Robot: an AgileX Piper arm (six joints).
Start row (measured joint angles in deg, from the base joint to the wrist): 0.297 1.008 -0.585 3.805 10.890 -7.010
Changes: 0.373 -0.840 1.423 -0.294 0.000 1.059; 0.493 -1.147 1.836 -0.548 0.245 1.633; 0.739 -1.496 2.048 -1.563 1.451 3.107; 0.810 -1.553 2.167 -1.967 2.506 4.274; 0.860 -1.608 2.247 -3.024 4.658 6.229; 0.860 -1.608 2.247 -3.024 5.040 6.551; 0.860 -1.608 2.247 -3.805 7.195 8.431; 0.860 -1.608 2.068 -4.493 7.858 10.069; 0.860 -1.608 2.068 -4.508 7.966 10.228; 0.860 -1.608 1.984 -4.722 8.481 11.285; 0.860 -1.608 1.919 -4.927 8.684 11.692; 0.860 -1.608 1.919 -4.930 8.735 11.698; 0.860 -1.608 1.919 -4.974 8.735 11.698; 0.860 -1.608 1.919 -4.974 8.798 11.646; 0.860 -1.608 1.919 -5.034 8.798 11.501; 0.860 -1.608 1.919 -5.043 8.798 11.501; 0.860 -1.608 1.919 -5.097 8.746 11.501; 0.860 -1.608 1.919 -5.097 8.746 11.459; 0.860 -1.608 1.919 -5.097 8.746 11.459; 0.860 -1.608 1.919 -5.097 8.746 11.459
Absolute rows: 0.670 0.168 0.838 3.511 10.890 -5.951; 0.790 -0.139 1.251 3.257 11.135 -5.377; 1.036 -0.488 1.463 2.242 12.341 -3.903; 1.107 -0.545 1.582 1.838 13.396 -2.736; 1.157 -0.600 1.662 0.781 15.548 -0.781; 1.157 -0.600 1.662 0.781 15.930 -0.459; 1.157 -0.600 1.662 0.000 18.085 1.421; 1.157 -0.600 1.483 -0.688 18.748 3.059; 1.157 -0.600 1.483 -0.703 18.856 3.218; 1.157 -0.600 1.399 -0.917 19.371 4.275; 1.157 -0.600 1.334 -1.122 19.574 4.682; 1.157 -0.600 1.334 -1.125 19.625 4.688; 1.157 -0.600 1.334 -1.169 19.625 4.688; 1.157 -0.600 1.334 -1.169 19.688 4.636; 1.157 -0.600 1.334 -1.229 19.688 4.491; 1.157 -0.600 1.334 -1.238 19.688 4.491; 1.157 -0.600 1.334 -1.292 19.636 4.491; 1.157 -0.600 1.334 -1.292 19.636 4.449; 1.157 -0.600 1.334 -1.292 19.636 4.449; 1.157 -0.600 1.334 -1.292 19.636 4.449
